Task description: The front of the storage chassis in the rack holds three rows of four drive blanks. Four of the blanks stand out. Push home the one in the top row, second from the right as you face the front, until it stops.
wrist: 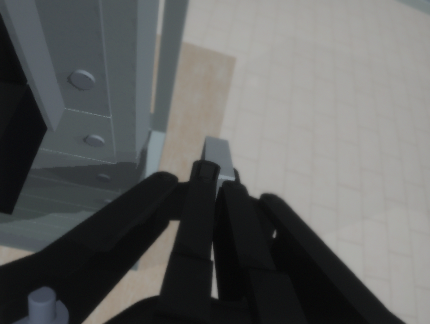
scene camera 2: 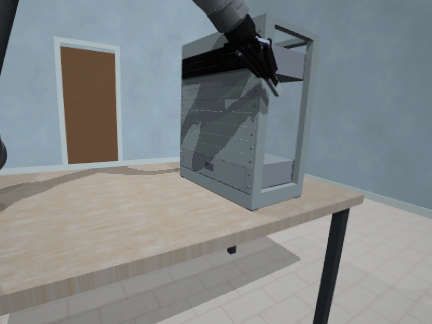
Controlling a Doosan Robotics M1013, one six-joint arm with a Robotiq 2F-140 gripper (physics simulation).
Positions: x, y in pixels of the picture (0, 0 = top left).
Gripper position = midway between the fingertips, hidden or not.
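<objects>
My gripper is visible in the wrist view [212, 155], as is a grey rack. My gripper is likewise visible in scene camera 2 [279, 93], again with the grey rack. On the grey rack, [wrist: 84, 135] and [scene camera 2: 254, 75] are the same spot.
</objects>
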